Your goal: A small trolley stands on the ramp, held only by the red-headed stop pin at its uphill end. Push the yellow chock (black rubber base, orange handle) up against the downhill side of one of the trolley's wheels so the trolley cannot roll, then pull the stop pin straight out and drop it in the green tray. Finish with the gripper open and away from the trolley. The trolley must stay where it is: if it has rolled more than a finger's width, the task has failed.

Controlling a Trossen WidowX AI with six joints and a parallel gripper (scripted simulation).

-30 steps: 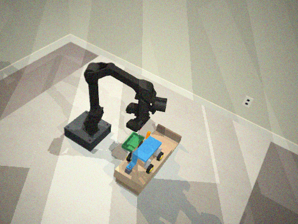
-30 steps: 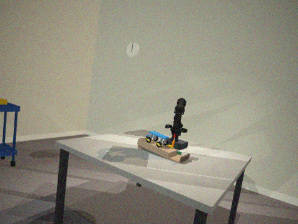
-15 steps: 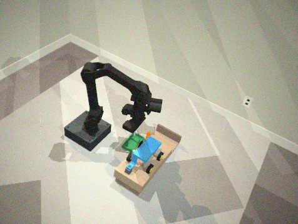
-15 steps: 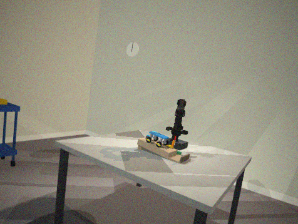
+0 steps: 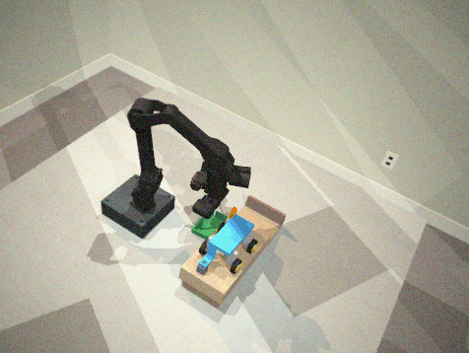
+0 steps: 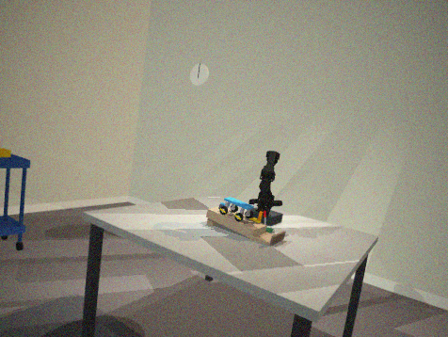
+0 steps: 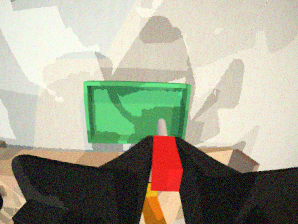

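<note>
Now: gripper tip 70 mm short of the yellow chock and 10 mm to the left of it. The rest, counted from my gripper tip: red-headed stop pin: right at my gripper tip; then blue-topped trolley: 140 mm ahead, 100 mm to the right, 30 mm above; then ramp: 140 mm ahead, 90 mm to the right, 30 mm below.
</note>
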